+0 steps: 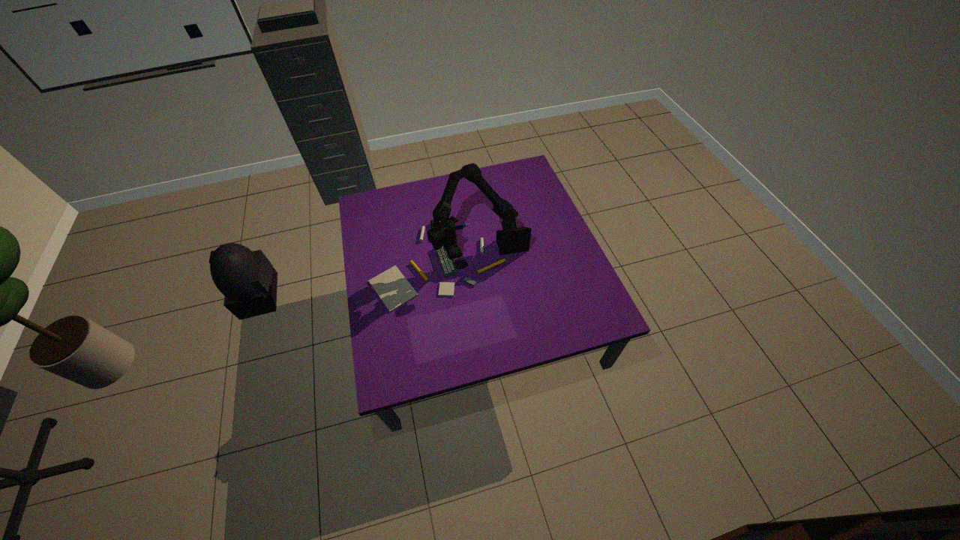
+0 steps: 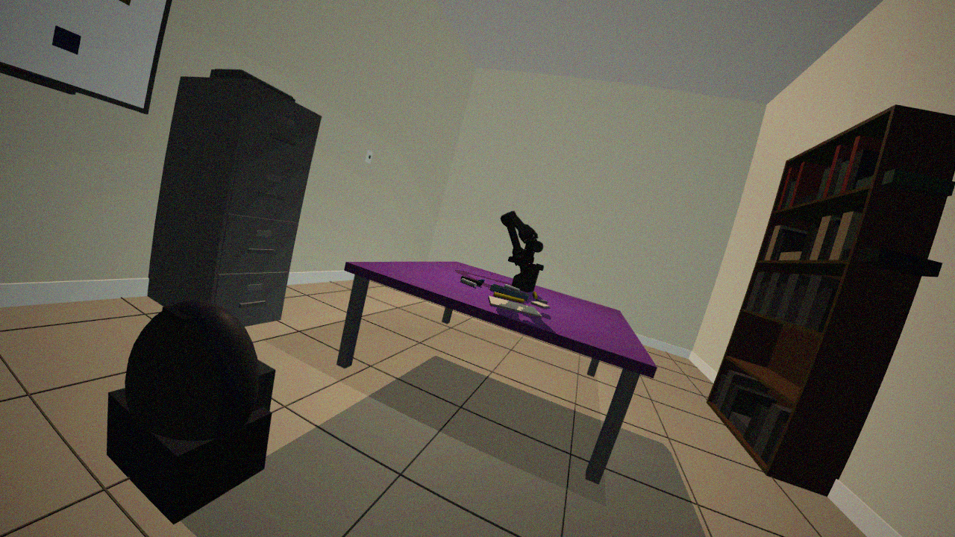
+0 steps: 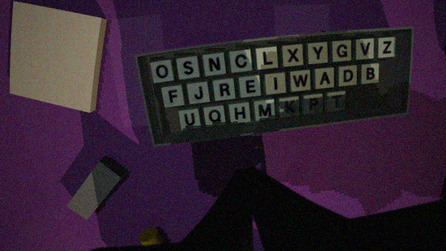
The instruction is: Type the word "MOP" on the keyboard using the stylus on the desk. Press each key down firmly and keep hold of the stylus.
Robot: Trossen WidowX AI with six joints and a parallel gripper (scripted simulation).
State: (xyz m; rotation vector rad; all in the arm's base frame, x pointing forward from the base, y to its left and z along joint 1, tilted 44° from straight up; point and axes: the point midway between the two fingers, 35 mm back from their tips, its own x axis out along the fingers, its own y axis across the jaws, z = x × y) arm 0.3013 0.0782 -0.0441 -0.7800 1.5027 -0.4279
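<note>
The dark blue stylus is 70 mm behind my gripper tip, 260 mm to the right of it and 90 mm below it. The rest, counted from my gripper tip: pale stylus tip (110 mm behind, 260 mm to the right, 90 mm below); white pad (40 mm ahead, 150 mm to the left, 90 mm below).
</note>
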